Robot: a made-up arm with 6 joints.
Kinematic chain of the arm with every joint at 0, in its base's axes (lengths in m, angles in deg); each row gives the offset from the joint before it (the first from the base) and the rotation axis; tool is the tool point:
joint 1: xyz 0 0 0.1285 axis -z
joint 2: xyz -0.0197 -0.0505 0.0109 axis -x
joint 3: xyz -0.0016 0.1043 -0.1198 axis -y
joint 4: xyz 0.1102 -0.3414 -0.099 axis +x
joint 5: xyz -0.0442 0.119 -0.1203 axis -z
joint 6: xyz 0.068 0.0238 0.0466 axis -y
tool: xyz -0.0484 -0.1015 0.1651
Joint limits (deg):
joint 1: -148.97..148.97
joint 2: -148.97..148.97
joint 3: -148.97..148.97
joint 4: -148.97..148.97
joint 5: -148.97..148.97
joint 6: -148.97..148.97
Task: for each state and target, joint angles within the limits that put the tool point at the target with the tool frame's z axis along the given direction. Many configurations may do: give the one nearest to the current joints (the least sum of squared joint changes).
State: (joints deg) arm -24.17 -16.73 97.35 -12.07 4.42 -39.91
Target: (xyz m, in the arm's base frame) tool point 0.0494 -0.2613 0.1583 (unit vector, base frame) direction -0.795 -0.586 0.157
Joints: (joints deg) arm -32.55 -12.44 113.02 9.03 -10.66 -33.30
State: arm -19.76 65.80 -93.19 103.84 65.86 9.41
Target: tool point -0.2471 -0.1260 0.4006 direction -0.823 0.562 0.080
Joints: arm 21.17 71.55 -101.60 148.97 94.53 -30.87
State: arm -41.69 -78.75 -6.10 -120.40 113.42 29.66
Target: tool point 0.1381 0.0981 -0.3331 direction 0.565 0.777 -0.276
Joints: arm -21.30 -64.47 47.42 -138.16 99.57 43.72
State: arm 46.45 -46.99 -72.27 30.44 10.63 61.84
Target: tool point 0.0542 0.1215 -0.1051 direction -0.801 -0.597 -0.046
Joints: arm 67.31 -81.34 -57.14 -4.60 -20.41 45.44
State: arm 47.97 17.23 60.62 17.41 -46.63 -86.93
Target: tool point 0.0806 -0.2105 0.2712 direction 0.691 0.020 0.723
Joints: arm 45.68 -10.71 78.04 6.22 -40.34 -113.41
